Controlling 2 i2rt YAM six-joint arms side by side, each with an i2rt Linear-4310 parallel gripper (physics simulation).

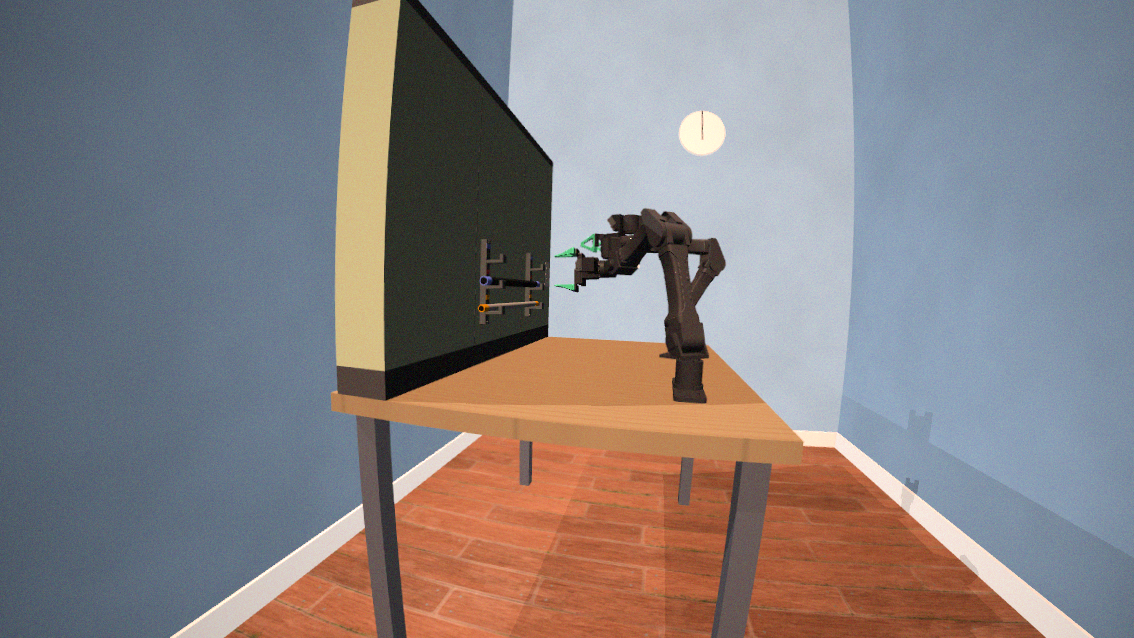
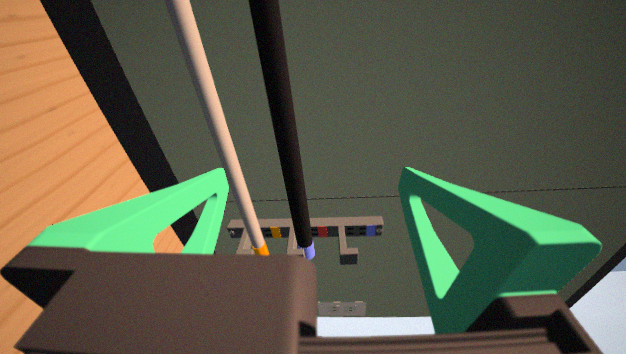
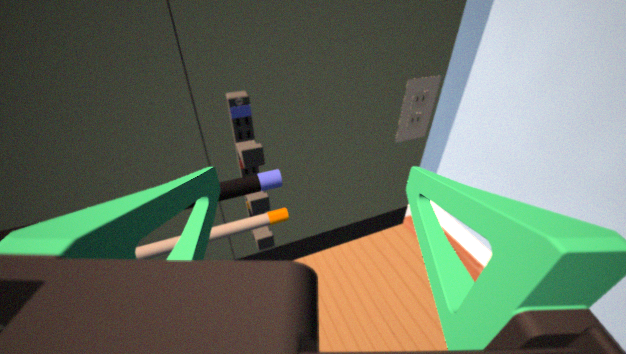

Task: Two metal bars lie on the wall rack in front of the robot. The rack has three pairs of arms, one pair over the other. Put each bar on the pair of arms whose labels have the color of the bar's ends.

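Pixels of known places: left gripper, fingertip midpoint: (image 1: 554,271) (image 2: 313,177); right gripper, fingertip midpoint: (image 1: 587,245) (image 3: 313,177); left arm's base at its link origin: (image 1: 687,391).
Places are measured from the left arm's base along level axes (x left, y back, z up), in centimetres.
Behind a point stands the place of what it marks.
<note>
The wall rack (image 1: 484,260) (image 2: 350,221) @(z 31.9, x -52.9, y -59.4 cm) (image 3: 243,131) @(z 32.4, x -54.1, y -58.6 cm) has blue labels by the top arms, red by the middle, orange by the bottom. A black bar with blue ends (image 1: 511,282) @(z 24.7, x -26.4, y -55.4 cm) (image 2: 287,125) @(z 25.3, x -35.1, y -55.7 cm) (image 3: 240,186) @(z 25.5, x -52.4, y -56.3 cm) lies on the middle arms. A thinner light bar with orange ends (image 1: 515,304) @(z 17.4, x -32.1, y -56.1 cm) (image 2: 215,115) @(z 17.5, x -33.5, y -56.2 cm) (image 3: 245,223) @(z 17.8, x -52.1, y -57.0 cm) lies on the bottom arms. The top arms hold no bar. My left gripper (image 1: 566,269) @(z 28.9, x -32.9, y -42.8 cm) (image 2: 313,177) @(z 28.9, x -32.9, y -42.8 cm) is open and empty, out in front of the rack, apart from the bars. My right gripper (image 3: 313,177) @(z 40.0, x -55.2, y -36.3 cm) is open and empty, in front of the rack's right end.
The dark board (image 1: 444,198) @(z 44.3, x 9.3, y -58.9 cm) (image 2: 475,100) @(z 46.3, x -35.1, y -60.1 cm) (image 3: 325,100) @(z 34.1, x -66.5, y -60.9 cm) behind the rack stands upright on the wooden table (image 1: 586,376) @(z 0.0, x -7.8, y -25.8 cm) (image 2: 60,130) @(z 0.0, x -32.8, y -53.9 cm) (image 3: 370,300) @(z 0.0, x -71.1, y -47.1 cm). A socket plate (image 2: 342,308) @(z 30.2, x -84.1, y -61.3 cm) (image 3: 418,108) @(z 30.3, x -84.6, y -61.4 cm) is on the board to the right of the rack.
</note>
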